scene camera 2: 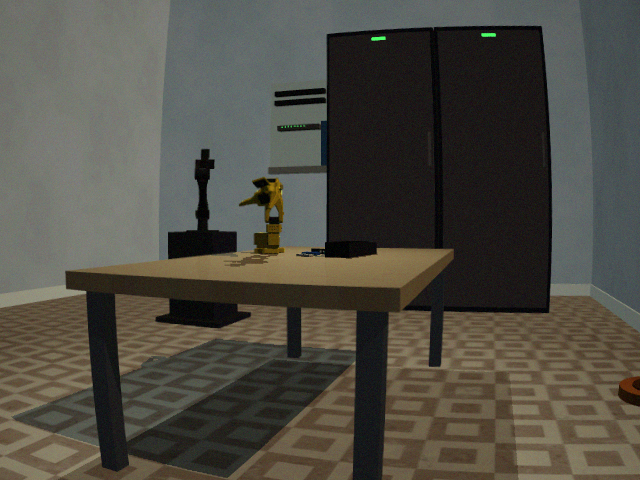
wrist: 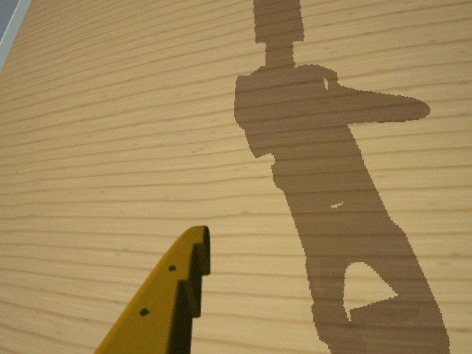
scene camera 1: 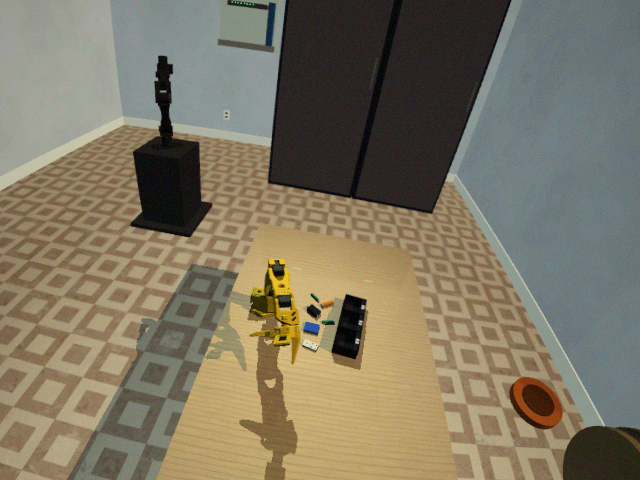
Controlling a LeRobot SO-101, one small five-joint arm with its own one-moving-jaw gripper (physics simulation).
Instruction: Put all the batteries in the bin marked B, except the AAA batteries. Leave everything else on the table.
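Places are measured from the arm's base along level axes (x ahead, y left, z up), in centimetres.
Pixels of known places: hand, its tool point: (scene camera 2: 269,208) (wrist: 208,243) (scene camera 1: 291,362); arm's base, origin of its link: (scene camera 2: 274,252) (scene camera 1: 270,307).
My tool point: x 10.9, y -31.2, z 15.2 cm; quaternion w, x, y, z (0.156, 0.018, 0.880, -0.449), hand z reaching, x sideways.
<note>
For each thing: its top centre in the pictures, then the offset to it from my tool point. Level surfaces: height alone.
- orange cylinder, centre of its top: (scene camera 1: 327,302) dx +9.6, dy +37.4, dz -13.8 cm
- black block, centre of its top: (scene camera 1: 314,309) dx +5.0, dy +32.5, dz -13.4 cm
- blue block, centre of its top: (scene camera 1: 311,327) dx +5.0, dy +24.8, dz -14.2 cm
- white piece, centre of its top: (scene camera 1: 310,344) dx +5.3, dy +17.5, dz -14.5 cm
- wooden table, height of its surface: dz -15.2 cm
My yellow gripper (scene camera 1: 272,348) is wide open and empty, raised above the table left of the small objects. In the wrist view one notched jaw (wrist: 172,285) shows over bare wood. A green cylinder (scene camera 1: 314,297), an orange cylinder (scene camera 1: 327,303) and another green cylinder (scene camera 1: 328,322) lie between the arm and the bins; they look like batteries, but their sizes cannot be read. A row of three black bins (scene camera 1: 362,315) (scene camera 2: 343,249) stands to their right. Its white labels are too small to read, and the dark insides hide any contents.
A black block (scene camera 1: 313,310), a blue block (scene camera 1: 311,328) and a white piece (scene camera 1: 310,345) lie among the cylinders on the wooden table (scene camera 1: 392,392) (scene camera 2: 232,276). The arm's shadow crosses the wood. A black arm on a pedestal (scene camera 1: 168,180) (scene camera 2: 201,245) stands beyond the table.
</note>
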